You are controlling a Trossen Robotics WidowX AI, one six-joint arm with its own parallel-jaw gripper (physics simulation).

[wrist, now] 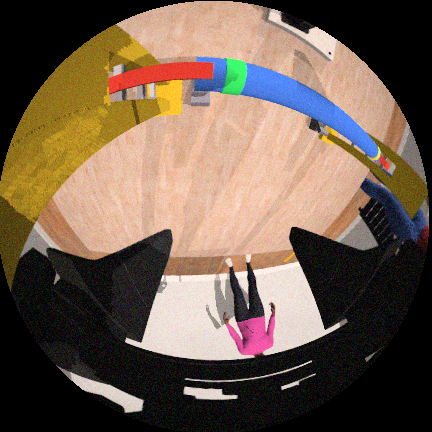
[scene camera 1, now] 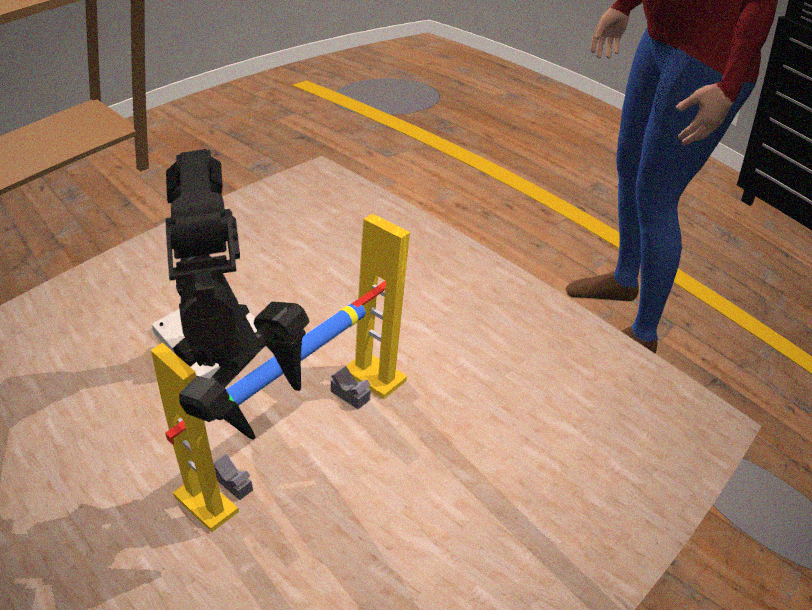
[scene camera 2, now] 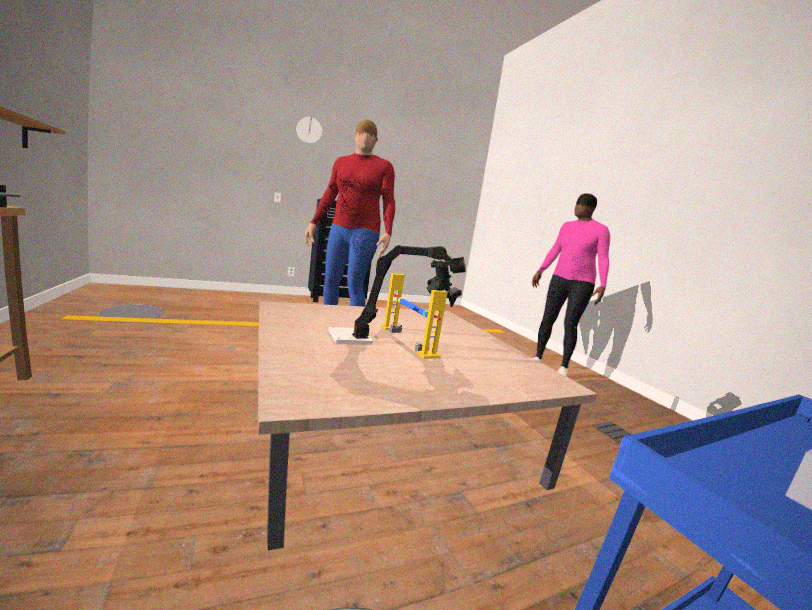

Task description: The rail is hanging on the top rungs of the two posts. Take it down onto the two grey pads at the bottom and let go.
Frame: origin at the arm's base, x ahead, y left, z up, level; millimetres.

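Seen in the pictures: gripper, fingertip midpoint: [wrist: 233, 234] [scene camera 1: 275, 413]; arm's base, link origin: [scene camera 2: 360, 336].
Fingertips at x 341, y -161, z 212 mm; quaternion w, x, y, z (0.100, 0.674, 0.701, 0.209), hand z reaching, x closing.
Offsets run from my fingertips to a thing's top centre. "*": to the spot under its first point. Level surfaces: height alone.
The blue rail @(40 mm down, 97 mm back, 126 mm left) [scene camera 1: 321, 338] [scene camera 2: 413, 306] [wrist: 295, 95] has a green and a yellow band; its red ends rest on the upper rungs of the near yellow post @(70 mm up, 102 mm back, 74 mm right) [scene camera 1: 171, 370] [scene camera 2: 437, 302] [wrist: 65, 115] and the far yellow post @(* 42 mm up, 84 mm back, 316 mm left) [scene camera 1: 384, 246] [scene camera 2: 395, 283] [wrist: 410, 185]. A grey notched pad @(186 mm down, 100 mm back, 12 mm right) [scene camera 1: 235, 477] [wrist: 200, 98] sits by the near post's foot, another pad @(186 mm down, 93 mm back, 264 mm left) [scene camera 1: 351, 388] [wrist: 316, 124] by the far one. My gripper [scene camera 1: 275, 412] [wrist: 233, 234] is open and empty, spread along the rail's length but off to its side. The near finger hides part of the rail in scene camera 1.
The white base plate [scene camera 1: 168, 328] [scene camera 2: 341, 335] of the arm is behind the rail on the wooden table @(230 mm down) [scene camera 1: 525, 426] [scene camera 2: 315, 393]. A person in red [scene camera 2: 361, 190] and one in pink [scene camera 2: 582, 249] stand beyond the table. A blue cart [scene camera 2: 708, 492] is at the right.
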